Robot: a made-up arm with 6 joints. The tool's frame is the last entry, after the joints. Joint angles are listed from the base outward. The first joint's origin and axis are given. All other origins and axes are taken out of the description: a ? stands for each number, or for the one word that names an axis. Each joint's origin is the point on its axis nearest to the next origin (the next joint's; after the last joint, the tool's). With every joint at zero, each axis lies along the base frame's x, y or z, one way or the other. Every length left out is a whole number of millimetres.
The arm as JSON. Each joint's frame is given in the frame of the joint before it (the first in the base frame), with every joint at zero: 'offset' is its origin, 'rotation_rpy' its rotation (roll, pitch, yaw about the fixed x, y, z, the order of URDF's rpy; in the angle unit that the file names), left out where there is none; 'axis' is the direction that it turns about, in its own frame. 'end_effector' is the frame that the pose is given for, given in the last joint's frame.
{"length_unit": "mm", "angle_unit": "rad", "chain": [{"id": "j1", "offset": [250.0, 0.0, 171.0], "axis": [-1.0, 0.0, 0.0]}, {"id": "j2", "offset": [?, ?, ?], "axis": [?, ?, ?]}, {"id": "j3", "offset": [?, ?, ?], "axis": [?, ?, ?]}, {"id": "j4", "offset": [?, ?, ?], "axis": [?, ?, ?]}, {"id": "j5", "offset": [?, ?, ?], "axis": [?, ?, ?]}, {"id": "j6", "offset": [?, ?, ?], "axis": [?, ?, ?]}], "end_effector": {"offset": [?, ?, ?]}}
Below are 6 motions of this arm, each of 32 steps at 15 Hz.
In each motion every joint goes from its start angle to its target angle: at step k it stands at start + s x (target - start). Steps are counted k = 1, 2, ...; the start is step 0. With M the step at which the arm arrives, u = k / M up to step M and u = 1 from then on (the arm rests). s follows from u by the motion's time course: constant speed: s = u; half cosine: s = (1 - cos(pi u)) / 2; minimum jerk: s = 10 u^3 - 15 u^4 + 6 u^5.
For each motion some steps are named. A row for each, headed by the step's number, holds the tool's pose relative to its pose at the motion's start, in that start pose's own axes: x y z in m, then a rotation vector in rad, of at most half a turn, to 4 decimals.
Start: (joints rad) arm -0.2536 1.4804 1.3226 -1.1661 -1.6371 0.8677
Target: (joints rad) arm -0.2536 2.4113 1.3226 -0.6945 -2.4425 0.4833
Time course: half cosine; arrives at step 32
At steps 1, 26, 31, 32:
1: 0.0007 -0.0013 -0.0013 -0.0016 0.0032 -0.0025
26: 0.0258 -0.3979 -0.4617 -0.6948 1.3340 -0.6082
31: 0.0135 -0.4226 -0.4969 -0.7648 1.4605 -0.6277
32: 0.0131 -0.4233 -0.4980 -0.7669 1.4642 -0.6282

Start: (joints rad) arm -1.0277 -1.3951 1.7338 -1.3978 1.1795 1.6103
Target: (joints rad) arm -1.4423 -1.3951 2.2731 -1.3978 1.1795 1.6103
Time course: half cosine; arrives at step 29
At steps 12, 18, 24, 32:
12: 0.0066 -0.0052 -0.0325 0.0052 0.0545 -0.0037
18: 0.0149 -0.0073 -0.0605 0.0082 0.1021 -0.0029
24: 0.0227 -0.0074 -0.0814 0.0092 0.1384 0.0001
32: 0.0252 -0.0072 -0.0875 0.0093 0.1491 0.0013

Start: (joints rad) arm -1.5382 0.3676 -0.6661 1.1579 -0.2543 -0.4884
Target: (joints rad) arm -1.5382 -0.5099 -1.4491 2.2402 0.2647 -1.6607
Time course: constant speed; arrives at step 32
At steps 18, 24, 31, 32:
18: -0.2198 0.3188 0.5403 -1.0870 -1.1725 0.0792
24: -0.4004 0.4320 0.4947 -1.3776 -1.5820 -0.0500
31: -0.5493 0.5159 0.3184 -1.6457 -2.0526 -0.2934
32: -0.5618 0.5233 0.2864 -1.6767 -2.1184 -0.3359

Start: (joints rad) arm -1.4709 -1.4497 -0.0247 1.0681 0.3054 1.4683
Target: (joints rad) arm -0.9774 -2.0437 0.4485 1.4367 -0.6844 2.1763
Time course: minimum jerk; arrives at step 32
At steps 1, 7, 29, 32:
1: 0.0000 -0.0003 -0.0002 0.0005 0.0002 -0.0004
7: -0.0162 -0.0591 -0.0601 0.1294 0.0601 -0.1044
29: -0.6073 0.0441 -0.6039 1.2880 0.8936 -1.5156
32: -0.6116 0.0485 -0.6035 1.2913 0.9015 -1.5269

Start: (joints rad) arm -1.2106 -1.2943 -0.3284 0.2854 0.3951 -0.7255
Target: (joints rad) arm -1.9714 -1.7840 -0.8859 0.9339 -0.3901 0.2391
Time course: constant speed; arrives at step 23
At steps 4, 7, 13, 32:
4: 0.0996 0.0412 -0.0064 0.2068 -0.1834 0.0836
7: 0.1761 0.0748 0.0248 0.3237 -0.3154 0.1698
13: 0.2980 0.1394 0.1633 0.4531 -0.5448 0.3796
32: 0.3389 0.2275 0.4850 0.3845 -0.7734 0.7045

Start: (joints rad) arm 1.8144 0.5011 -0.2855 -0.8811 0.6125 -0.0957
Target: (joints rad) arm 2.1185 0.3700 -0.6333 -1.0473 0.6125 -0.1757
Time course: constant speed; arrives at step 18
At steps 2, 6, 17, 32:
2: 0.0031 0.0013 0.0138 0.0160 -0.0516 -0.0174
6: 0.0071 0.0043 0.0384 0.0524 -0.1503 -0.0523
17: 0.0101 0.0177 0.0846 0.1812 -0.3893 -0.1450
32: 0.0103 0.0195 0.0873 0.1949 -0.4085 -0.1529

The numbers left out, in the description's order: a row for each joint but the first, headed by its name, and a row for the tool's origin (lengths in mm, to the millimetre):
j2: xyz 0.0 50.0 25.0, axis 0.0 0.0 -1.0
j3: xyz -110.0 -344.0 0.0, axis 0.0 1.0 0.0
j4: xyz 84.0 0.0 -209.0, axis 0.0 0.0 1.0
j5: xyz 17.0 -173.0 0.0, axis 0.0 -1.0 0.0
j6: xyz 418.0 0.0 108.0, axis 1.0 0.0 0.0
tool: xyz 0.0 -303.0 24.0

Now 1 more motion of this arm.
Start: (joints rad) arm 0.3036 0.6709 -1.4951 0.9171 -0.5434 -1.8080
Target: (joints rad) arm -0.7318 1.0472 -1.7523 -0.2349 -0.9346 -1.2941
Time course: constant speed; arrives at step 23
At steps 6, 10, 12, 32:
6: -0.0883 0.2410 -0.2299 0.4270 0.3675 0.3107
10: -0.2345 0.4211 -0.3102 0.7024 0.6231 0.5034
12: -0.3286 0.5044 -0.3231 0.8344 0.7559 0.5950
32: -0.9353 0.7082 -0.0993 1.4313 1.5787 1.0264

